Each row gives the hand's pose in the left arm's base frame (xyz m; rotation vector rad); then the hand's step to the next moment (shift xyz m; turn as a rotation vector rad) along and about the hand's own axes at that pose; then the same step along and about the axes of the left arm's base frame.
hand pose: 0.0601 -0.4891 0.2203 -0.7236 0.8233 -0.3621
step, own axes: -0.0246 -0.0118 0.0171 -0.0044 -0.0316 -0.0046
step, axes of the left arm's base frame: -0.0028 0.0128 0.0294 -0.0070 -0.0219 0.0225
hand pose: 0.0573 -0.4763 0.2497 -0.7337 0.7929 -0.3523
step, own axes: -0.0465 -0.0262 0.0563 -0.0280 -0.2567 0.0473
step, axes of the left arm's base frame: 0.0108 0.0327 0.0695 0.0117 -0.1435 0.2195
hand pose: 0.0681 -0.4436 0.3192 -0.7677 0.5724 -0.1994
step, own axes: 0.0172 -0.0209 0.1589 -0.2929 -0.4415 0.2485
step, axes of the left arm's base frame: 0.1033 0.0738 0.0992 -0.0902 -0.0557 0.5755
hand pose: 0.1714 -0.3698 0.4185 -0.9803 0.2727 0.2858
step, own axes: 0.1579 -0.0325 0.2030 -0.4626 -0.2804 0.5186
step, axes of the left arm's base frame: 0.1780 0.1721 0.0768 -0.2792 0.2373 0.6537
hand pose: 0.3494 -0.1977 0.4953 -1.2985 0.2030 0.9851
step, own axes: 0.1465 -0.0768 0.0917 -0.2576 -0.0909 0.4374
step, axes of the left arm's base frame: 0.1063 0.1561 -0.0093 -0.2585 0.2575 0.3644
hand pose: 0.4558 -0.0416 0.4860 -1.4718 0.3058 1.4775
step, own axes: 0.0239 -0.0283 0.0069 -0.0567 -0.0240 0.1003
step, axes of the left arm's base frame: 0.0225 0.0295 -0.0064 -0.0564 0.0616 0.0829
